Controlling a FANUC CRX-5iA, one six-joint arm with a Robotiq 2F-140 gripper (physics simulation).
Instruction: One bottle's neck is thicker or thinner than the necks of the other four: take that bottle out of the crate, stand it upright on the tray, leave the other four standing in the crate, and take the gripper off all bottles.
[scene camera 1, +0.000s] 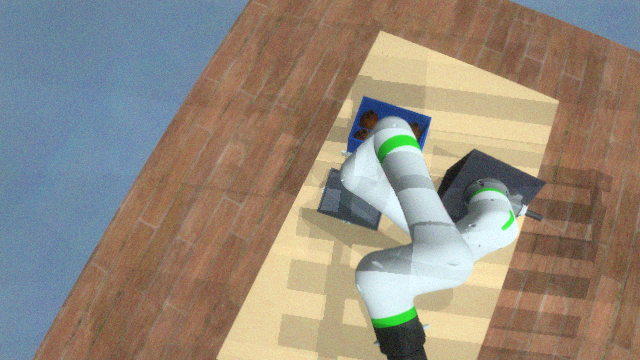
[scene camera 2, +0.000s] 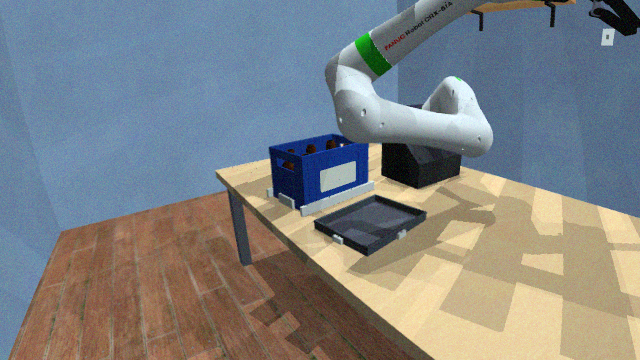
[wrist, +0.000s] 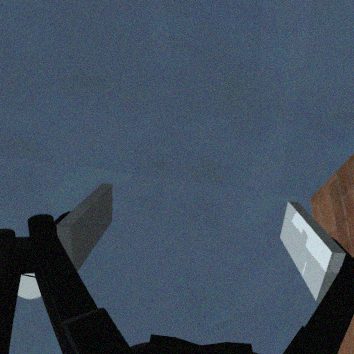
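Pixels of known places: gripper, between the fingertips: (wrist: 197, 211); arm's base, origin of its link: (scene camera 1: 485, 196).
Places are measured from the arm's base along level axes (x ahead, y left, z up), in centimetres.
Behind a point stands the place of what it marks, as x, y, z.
The blue crate (scene camera 1: 395, 108) @[42.0, -19.1, -0.9] (scene camera 2: 311, 182) @[50.8, -0.5, -8.4] stands near the table's far end. In scene camera 1, brown bottles show inside it, one at the upper left (scene camera 1: 369, 119) @[49.7, -12.6, -4.8], one below it (scene camera 1: 362, 134) @[49.5, -4.2, -1.5] and part of one at the right (scene camera 1: 416, 130) @[31.3, -14.7, -2.6]; the arm hides the rest. In scene camera 2, bottle tops (scene camera 2: 311, 149) @[42.2, -13.5, -2.4] (scene camera 2: 331, 145) @[33.2, -14.5, -2.7] show over the rim. Neck thickness cannot be told. The dark tray (scene camera 1: 350, 205) @[43.1, 20.0, -17.1] (scene camera 2: 380, 215) @[38.1, 15.4, -17.1] lies beside the crate, with no bottle visible on it. My gripper (wrist: 197, 211) @[7.0, 68.6, 42.0] is open and empty, away from crate and tray, facing the blue wall.
The black base block (scene camera 1: 515, 172) @[-3.8, -8.8, 8.3] (scene camera 2: 420, 167) @[12.1, 8.6, -9.7] stands right of the crate and tray. The white arm (scene camera 1: 415, 195) @[29.9, 22.2, 40.9] (scene camera 2: 415, 122) @[33.1, 22.1, 9.8] covers parts of the crate and tray in scene camera 1. Pale rails (scene camera 2: 340, 197) @[40.6, -0.1, -15.9] edge the crate. A wooden shelf (scene camera 2: 525, 5) is on the wall.
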